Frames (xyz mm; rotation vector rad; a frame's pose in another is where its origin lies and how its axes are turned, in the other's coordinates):
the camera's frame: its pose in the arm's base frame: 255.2 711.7 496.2 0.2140 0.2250 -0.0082
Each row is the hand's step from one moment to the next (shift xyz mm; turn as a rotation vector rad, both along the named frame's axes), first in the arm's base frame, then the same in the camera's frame.
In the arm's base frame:
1: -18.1 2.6 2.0 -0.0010 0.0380 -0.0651
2: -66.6 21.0 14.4 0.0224 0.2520 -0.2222
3: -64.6 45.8 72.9 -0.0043 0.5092 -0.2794
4: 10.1 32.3 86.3 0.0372 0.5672 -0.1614
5: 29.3 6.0 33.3 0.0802 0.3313 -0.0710
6: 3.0 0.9 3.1 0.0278 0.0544 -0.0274
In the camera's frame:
1: -18.0 2.4 -2.6 0.0141 0.0235 -0.0702
2: -67.8 21.4 -5.4 0.0752 0.2004 -0.2599
3: -78.5 58.0 45.5 0.0660 0.4389 -0.3747
4: -8.8 50.0 77.6 0.0811 0.5216 -0.2654
5: 21.3 13.8 36.9 0.0992 0.3114 -0.1200
6: 2.2 1.6 3.4 0.0341 0.0483 -0.0315

